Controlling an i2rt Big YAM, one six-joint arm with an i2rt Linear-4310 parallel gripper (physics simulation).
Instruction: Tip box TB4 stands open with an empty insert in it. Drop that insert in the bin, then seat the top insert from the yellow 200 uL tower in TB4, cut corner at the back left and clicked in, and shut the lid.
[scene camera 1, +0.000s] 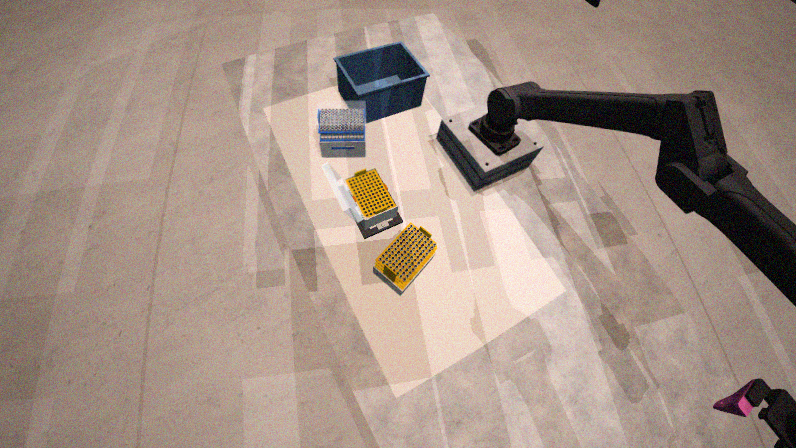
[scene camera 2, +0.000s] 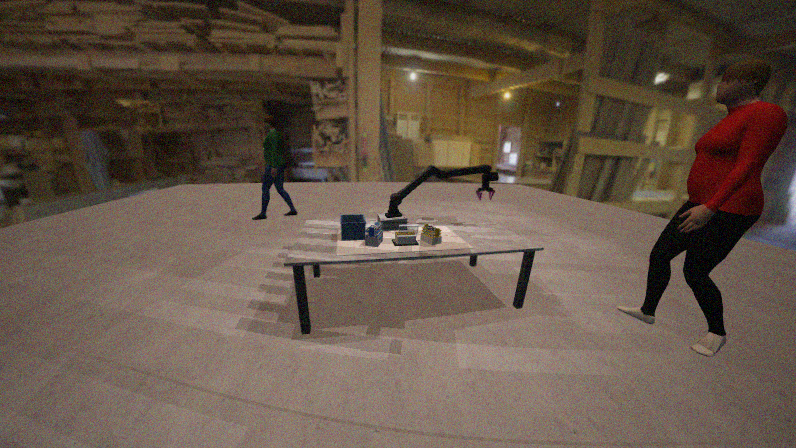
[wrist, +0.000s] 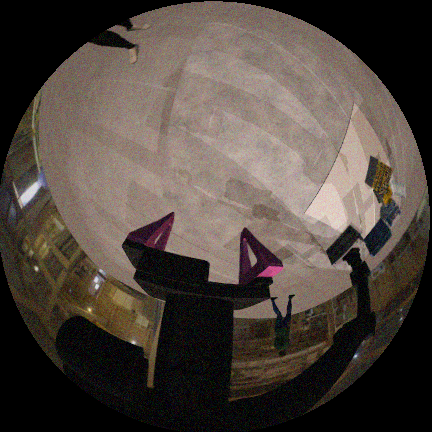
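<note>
Tip box TB4 (scene camera 1: 382, 220) (scene camera 2: 405, 238) stands on a dark base, its clear lid (scene camera 1: 340, 190) open to the left in scene camera 1. A yellow insert (scene camera 1: 370, 193) with empty-looking holes sits in it. The yellow tower (scene camera 1: 404, 256) (scene camera 2: 431, 235) (wrist: 382, 175) stands beside it, turned at an angle, with dark-centred holes in its top insert. The blue bin (scene camera 1: 382, 83) (scene camera 2: 352, 227) (wrist: 378, 237) stands at the far end. My gripper (scene camera 2: 485, 194) (wrist: 208, 222) is open and empty, high up and well away from the boxes. The cut corners are too small to make out.
A blue tip rack (scene camera 1: 342, 131) (scene camera 2: 373, 234) stands between the bin and TB4. The arm's base block (scene camera 1: 476, 166) (scene camera 2: 392, 222) stands across from the boxes. A person in red (scene camera 2: 732, 155) stands on the right, and a person in green (scene camera 2: 272, 149) is behind the table (scene camera 2: 412, 257).
</note>
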